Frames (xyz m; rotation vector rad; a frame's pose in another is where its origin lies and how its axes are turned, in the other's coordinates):
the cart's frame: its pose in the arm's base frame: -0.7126 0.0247 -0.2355 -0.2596 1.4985 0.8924
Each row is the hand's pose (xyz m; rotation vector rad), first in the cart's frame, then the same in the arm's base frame.
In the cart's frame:
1: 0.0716 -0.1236 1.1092 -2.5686 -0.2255 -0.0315
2: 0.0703 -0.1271 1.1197 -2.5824 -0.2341 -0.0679
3: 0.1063 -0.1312 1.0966 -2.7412 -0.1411 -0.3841
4: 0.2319 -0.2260 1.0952 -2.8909 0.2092 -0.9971
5: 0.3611 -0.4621 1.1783 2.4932 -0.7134 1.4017
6: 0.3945 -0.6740 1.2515 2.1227 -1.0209 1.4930
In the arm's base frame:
1: 0.1821 0.6955 -0.2208 -1.7891 -0.7167 2.1478
2: 0.1924 0.6996 -0.2197 -1.8096 -0.7413 2.1157
3: 0.1719 0.6942 -0.2571 -2.1046 -0.9096 1.8662
4: 0.2113 0.6735 -0.4080 2.6489 1.0572 -1.3147
5: 0.4043 0.6151 -0.6047 2.6982 0.8508 -0.5404
6: 0.5902 0.5330 -0.7051 2.5981 0.6572 -0.1291

